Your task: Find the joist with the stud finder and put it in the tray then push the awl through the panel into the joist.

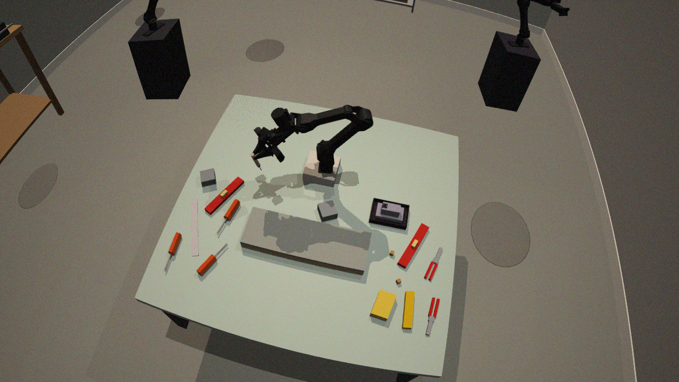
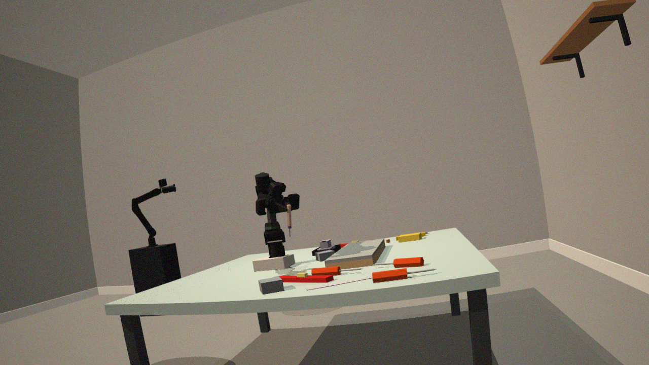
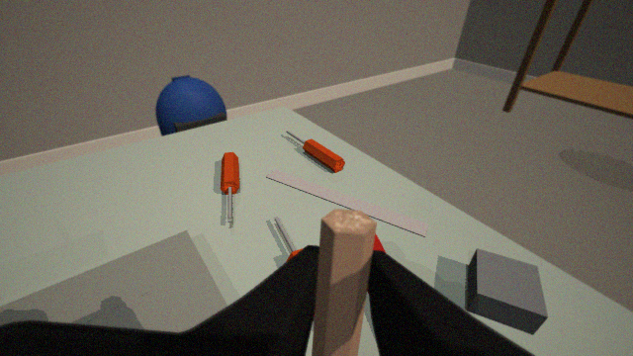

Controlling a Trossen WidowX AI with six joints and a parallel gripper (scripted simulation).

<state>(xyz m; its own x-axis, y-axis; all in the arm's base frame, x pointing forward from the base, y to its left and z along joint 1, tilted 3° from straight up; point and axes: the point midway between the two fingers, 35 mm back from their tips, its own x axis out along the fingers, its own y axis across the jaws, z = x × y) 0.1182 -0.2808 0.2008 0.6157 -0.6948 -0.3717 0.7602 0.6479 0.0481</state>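
The awl is 10 mm behind my gripper tip, 10 mm to the left of it and 50 mm below it. The rest, counted from my gripper tip: grey stud finder (60 mm ahead, 580 mm to the left, 200 mm below); then dark tray (60 mm ahead, 590 mm to the left, 230 mm below); then white strip (210 mm ahead, 270 mm to the right, 250 mm below).
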